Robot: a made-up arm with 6 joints.
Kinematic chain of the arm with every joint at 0, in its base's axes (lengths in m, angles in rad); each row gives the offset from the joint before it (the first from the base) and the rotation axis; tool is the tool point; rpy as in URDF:
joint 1: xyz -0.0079 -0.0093 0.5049 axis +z
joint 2: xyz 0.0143 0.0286 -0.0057 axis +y
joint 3: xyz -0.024 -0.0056 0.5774 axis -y
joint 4: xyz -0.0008 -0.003 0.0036 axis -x
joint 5: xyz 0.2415 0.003 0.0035 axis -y
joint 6: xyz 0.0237 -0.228 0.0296 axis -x
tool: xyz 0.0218 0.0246 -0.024 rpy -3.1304 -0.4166 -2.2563
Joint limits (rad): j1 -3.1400..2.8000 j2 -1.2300..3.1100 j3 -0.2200..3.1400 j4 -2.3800..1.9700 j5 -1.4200..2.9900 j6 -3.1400..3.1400
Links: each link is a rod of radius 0.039 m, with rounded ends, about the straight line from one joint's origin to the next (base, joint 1, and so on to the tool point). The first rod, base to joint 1, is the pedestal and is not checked.
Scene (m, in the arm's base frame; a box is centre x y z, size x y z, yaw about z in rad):
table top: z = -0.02
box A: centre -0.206 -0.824 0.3 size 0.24 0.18 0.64 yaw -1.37
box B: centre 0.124 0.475 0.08 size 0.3 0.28 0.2 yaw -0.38
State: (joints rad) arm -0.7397 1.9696 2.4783 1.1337 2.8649 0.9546
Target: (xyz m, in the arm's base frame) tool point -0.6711 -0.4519 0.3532
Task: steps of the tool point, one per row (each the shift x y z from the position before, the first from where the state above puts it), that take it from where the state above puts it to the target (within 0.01 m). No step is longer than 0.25 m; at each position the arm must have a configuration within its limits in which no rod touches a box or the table.
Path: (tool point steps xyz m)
1: -0.1182 -0.0734 0.1122
2: -0.1379 -0.0306 0.1117
3: -0.1396 0.0205 0.1078
4: -0.1194 0.0707 0.1002
5: -0.0778 0.1096 0.0891
6: -0.1198 -0.0840 -0.0572
7: -0.1280 -0.0583 -0.0972
8: -0.1246 -0.0214 -0.1375
9: -0.1036 0.0232 -0.1735
10: -0.0608 0.0683 -0.1966
11: 0.0153 -0.0062 -0.0434
12: 0.0323 0.0015 -0.0489

